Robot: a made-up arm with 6 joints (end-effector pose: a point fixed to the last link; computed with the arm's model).
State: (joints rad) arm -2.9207 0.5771 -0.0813 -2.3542 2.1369 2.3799
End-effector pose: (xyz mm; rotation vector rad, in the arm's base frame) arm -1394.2 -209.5 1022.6 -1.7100 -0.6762 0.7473
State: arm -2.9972 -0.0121 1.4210 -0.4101 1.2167 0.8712
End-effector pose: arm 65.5 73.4 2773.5 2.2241 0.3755 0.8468
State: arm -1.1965 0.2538 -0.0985 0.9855 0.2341 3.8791
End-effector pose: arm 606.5 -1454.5 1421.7 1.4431 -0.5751 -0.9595
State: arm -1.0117 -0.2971 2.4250 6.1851 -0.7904 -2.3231
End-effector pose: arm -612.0 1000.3 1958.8 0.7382 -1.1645 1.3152
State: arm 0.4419 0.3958 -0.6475 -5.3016 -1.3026 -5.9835
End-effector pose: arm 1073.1 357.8 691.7 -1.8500 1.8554 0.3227
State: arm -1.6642 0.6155 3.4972 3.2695 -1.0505 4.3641
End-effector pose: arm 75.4 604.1 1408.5 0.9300 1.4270 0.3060
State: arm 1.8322 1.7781 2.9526 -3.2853 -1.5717 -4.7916
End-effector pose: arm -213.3 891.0 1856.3 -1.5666 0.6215 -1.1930
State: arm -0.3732 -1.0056 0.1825 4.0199 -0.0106 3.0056
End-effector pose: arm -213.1 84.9 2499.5 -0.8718 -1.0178 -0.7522
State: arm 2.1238 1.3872 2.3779 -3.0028 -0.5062 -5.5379
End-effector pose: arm -680.7 1081.2 2195.0 -1.3979 -1.1332 -1.5077
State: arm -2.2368 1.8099 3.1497 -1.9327 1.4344 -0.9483
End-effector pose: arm -710.6 -650.9 1794.1 -0.3682 -2.7765 1.0527
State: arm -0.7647 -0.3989 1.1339 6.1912 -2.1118 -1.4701
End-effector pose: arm -122.9 136.4 2530.8 1.5670 -0.0287 -0.9584
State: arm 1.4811 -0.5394 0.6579 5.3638 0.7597 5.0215
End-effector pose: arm 85.2 -85.7 2721.9 -2.3080 -0.0926 -1.3182
